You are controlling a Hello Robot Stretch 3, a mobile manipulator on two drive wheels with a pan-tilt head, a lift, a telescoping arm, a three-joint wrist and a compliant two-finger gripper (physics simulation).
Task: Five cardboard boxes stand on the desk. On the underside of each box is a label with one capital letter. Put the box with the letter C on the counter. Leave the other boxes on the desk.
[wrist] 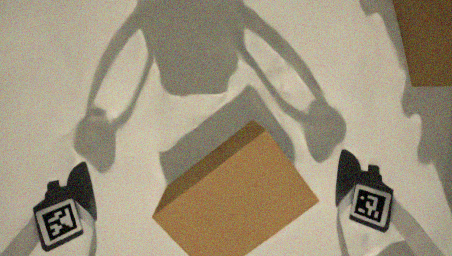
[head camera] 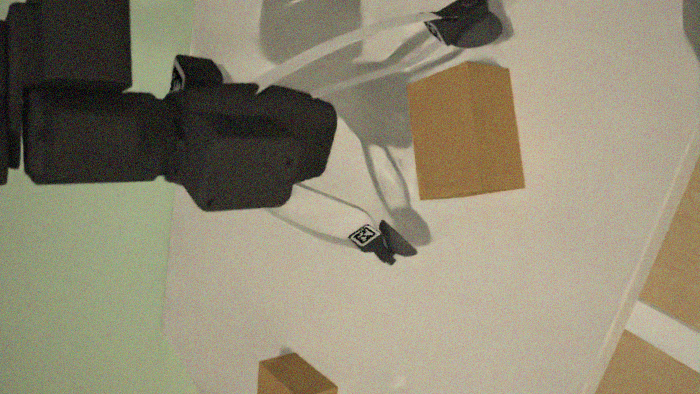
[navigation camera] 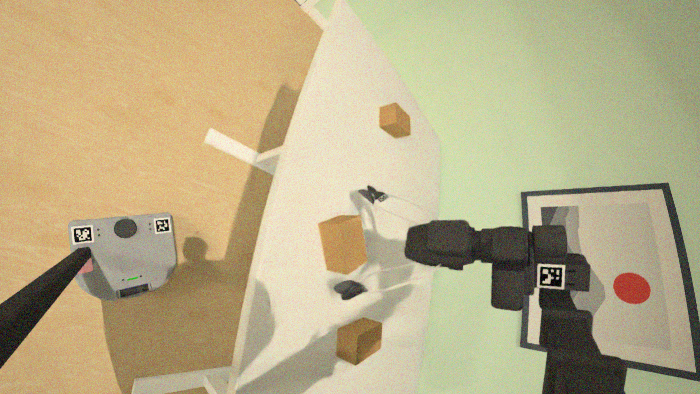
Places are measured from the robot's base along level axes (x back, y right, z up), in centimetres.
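Where they show: gripper, fingertip midpoint: (wrist: 216,177) (head camera: 448,142) (navigation camera: 348,238); robot's base, origin of the base link: (navigation camera: 125,227).
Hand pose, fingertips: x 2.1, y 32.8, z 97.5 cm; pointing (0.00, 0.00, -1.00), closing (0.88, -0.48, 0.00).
Each offset is from my fingertips to the centre of the thing. Level surfaces: height alone.
A brown cardboard box {dx +0.4, dy -1.7, dz +0.1 cm} (head camera: 465,140) (navigation camera: 343,245) (wrist: 237,200) stands on the white desk {dz -2.4 cm} (head camera: 500,300) (navigation camera: 325,150) (wrist: 40,50). My gripper (head camera: 431,132) (navigation camera: 360,241) (wrist: 216,177) is open, with its fingers spread wide. In the wrist view the box lies between and below the fingers, turned at an angle, with a gap on both sides. A smaller box {dx -27.6, dy +24.0, dz +0.1 cm} (head camera: 297,375) (navigation camera: 395,120) stands farther along the desk. Another box {dx +21.9, dy +0.9, dz +0.1 cm} (navigation camera: 359,342) (wrist: 432,42) stands on the other side of the gripper. No letter shows on these boxes; their undersides are hidden. The counter cannot be made out.
The robot base (navigation camera: 125,255) stands on the wooden floor beside the desk's long edge. A white desk leg (navigation camera: 232,145) reaches out over the floor. A green wall borders the desk's far side, with a framed picture (navigation camera: 620,235) near the arm. Shadows of arm and gripper fall on the desk.
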